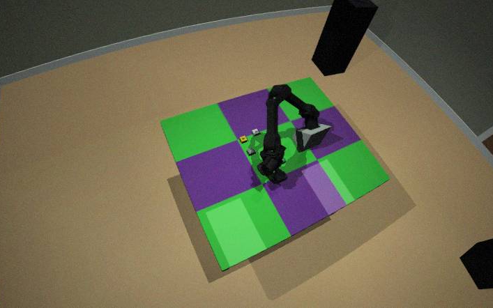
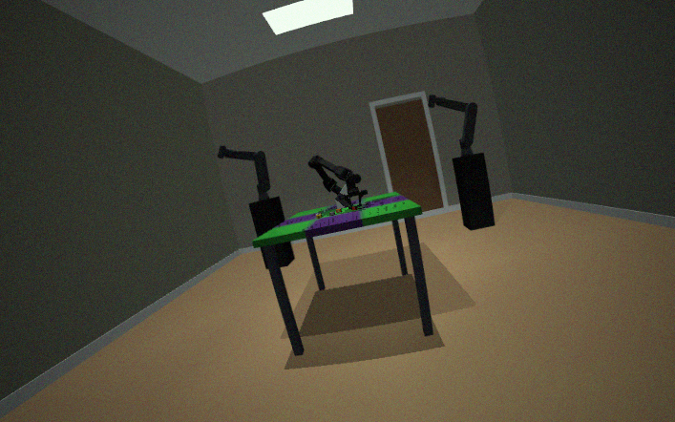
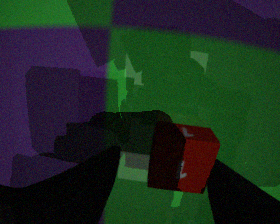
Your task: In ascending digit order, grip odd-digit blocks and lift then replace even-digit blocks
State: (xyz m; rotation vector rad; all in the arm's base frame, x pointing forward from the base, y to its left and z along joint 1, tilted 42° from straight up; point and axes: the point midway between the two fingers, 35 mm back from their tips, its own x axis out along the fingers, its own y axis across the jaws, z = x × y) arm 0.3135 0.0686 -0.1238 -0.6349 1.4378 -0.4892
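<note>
Now: gripper tip 27 cm to the left of the white block and 3 cm past it. From my gripper tip the other things lie so: grey block (15 cm to the right, 5 cm ahead); red block (1 cm to the right); yellow block (24 cm to the right, 6 cm ahead).
</note>
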